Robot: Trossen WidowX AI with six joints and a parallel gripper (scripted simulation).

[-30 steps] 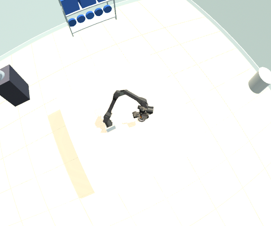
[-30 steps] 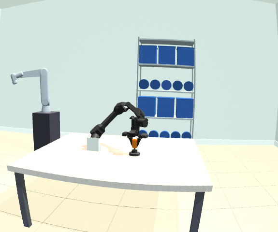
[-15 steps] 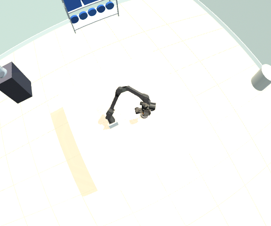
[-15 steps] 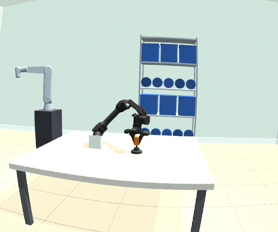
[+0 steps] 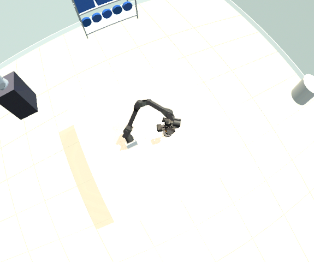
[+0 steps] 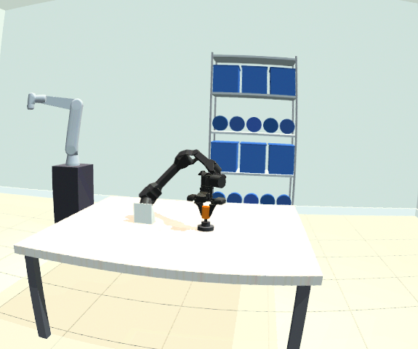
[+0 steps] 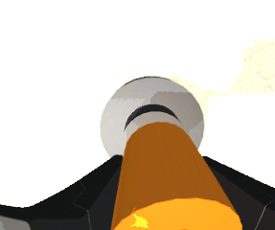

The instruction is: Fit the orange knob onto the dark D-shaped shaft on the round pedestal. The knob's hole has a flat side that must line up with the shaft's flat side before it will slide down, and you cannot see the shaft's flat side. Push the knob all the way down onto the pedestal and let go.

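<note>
Right now the orange knob is 2 cm above my gripper tip. The rest, counted from my gripper tip: pedestal 4 cm below.
</note>
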